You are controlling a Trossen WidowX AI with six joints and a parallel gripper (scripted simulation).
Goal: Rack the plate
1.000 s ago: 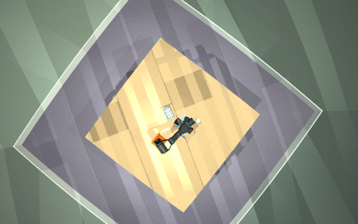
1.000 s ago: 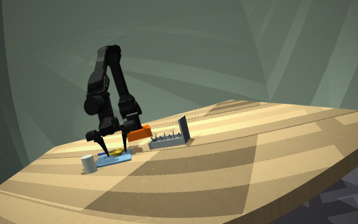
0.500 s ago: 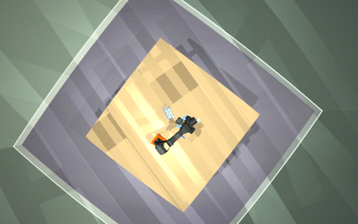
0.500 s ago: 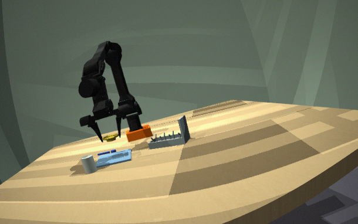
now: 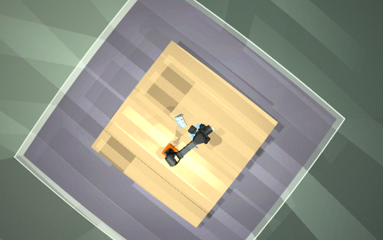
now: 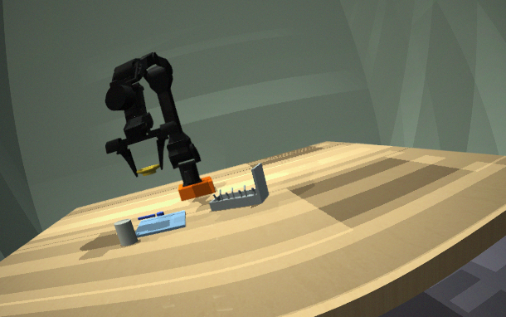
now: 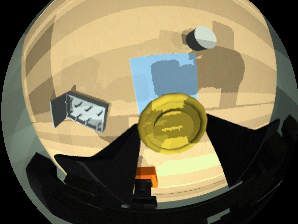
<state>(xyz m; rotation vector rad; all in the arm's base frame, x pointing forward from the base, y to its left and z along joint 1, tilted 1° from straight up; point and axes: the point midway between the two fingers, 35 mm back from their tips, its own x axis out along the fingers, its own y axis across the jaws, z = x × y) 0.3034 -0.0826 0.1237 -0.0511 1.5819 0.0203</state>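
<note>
Now: gripper tip 20 mm past the grey dish rack, 190 mm to the right of it and 100 mm above it. From my gripper tip the other things lie so: grey-white cup 100 mm ahead, 80 mm to the right, 100 mm below; then light blue mat 10 mm to the right, 120 mm below; then yellow plate 10 mm above.
</note>
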